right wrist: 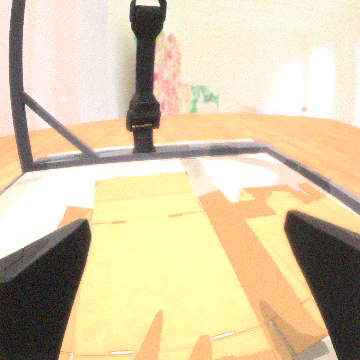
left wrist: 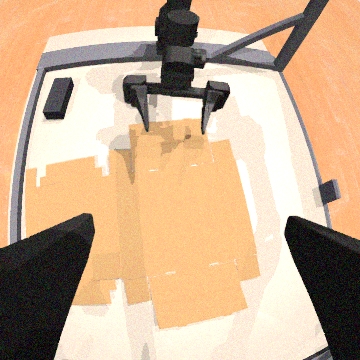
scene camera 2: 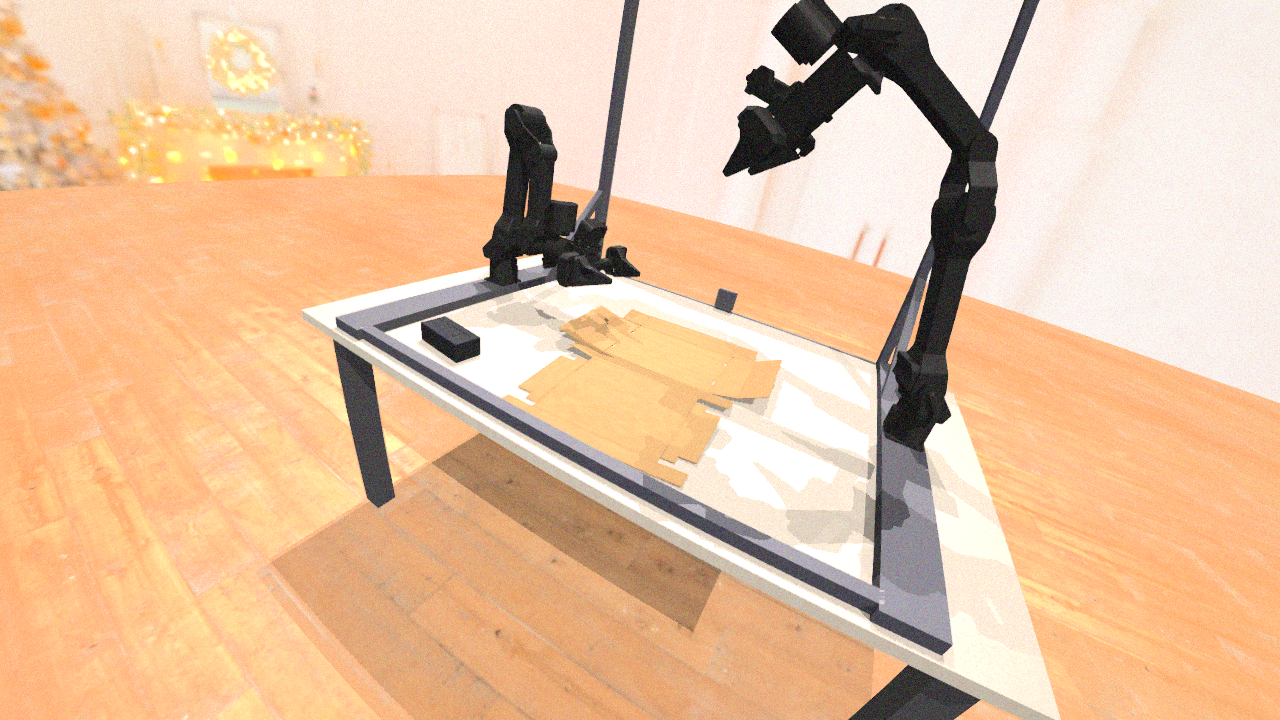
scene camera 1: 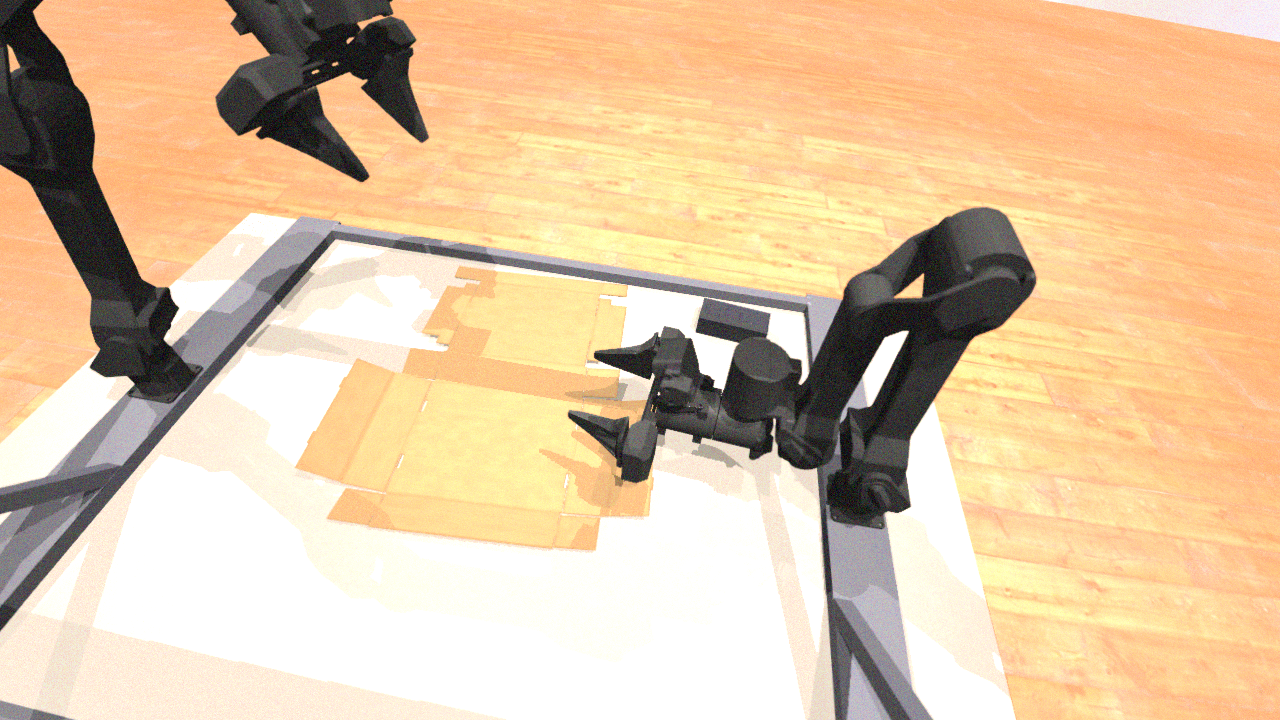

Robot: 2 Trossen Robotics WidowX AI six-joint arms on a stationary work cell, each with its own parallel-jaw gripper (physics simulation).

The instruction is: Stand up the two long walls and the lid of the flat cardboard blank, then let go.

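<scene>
My left gripper holds nothing and is open. My right gripper is open too, and my right gripper holds nothing. On the table rests a dark block.
</scene>
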